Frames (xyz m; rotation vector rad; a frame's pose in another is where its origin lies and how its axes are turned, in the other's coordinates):
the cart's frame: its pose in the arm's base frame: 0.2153 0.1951 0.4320 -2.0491 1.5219 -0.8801
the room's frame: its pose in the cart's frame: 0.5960 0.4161 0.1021 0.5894 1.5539 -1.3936
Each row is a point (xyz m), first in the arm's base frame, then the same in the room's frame.
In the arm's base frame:
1: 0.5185 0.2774 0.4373
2: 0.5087 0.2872 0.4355
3: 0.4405 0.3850 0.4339
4: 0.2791 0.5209 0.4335
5: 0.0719 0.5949 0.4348
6: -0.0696 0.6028 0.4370
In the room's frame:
1: 0.3290 -0.7223 0.4254
2: 0.3382 -0.7279 0.4166
3: 0.4252 -0.7882 0.3615
4: 0.5838 -0.8476 0.2357
5: 0.7366 -0.8373 0.0778
6: 0.8199 -0.7933 -0.0282

